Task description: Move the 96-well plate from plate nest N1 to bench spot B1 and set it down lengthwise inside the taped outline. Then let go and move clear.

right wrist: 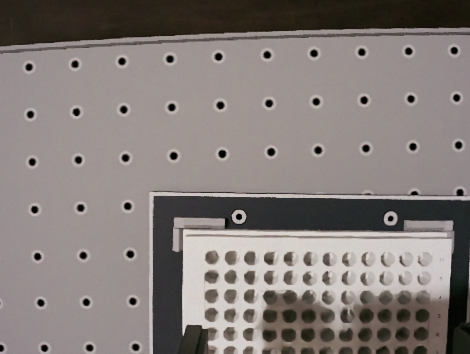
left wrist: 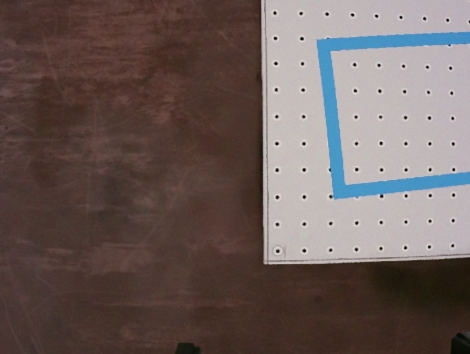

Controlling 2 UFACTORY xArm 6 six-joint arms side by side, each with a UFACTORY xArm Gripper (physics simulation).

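Frame: origin at the left arm's base, x ahead, y left, z up, level; metres.
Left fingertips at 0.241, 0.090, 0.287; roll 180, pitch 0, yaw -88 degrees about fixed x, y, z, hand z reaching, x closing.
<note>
A point is followed by its place in that frame, as x, y, z.
The white 96-well plate [right wrist: 320,244] @(0.515, -0.405, 0.039) sits in the dark plate nest [right wrist: 166,280] @(0.495, -0.332, 0.025) at the lower right of the right wrist view, between light corner pieces. Its lower part is cut off by the view. My right gripper [right wrist: 327,344] @(0.482, -0.399, 0.091) is open above it. One fingertip overlaps the plate's left edge in the view, and the other appears just past its right edge. The blue taped outline [left wrist: 332,120] @(0.362, 0.031, 0.013) lies on the pegboard at the right of the left wrist view, with its right end out of view. My left gripper [left wrist: 324,347] @(0.241, 0.090, 0.287) is open, with its fingertips at the bottom edge.
The light pegboard [left wrist: 291,210] @(0.277, 0.067, 0.013) [right wrist: 102,185] @(0.541, -0.296, 0.013) bears the nest and the tape. Its left and lower edges show in the left wrist view, beside the dark brown table top [left wrist: 125,175] @(0.303, 0.226, 0.000). A shadow falls across the plate's lower wells.
</note>
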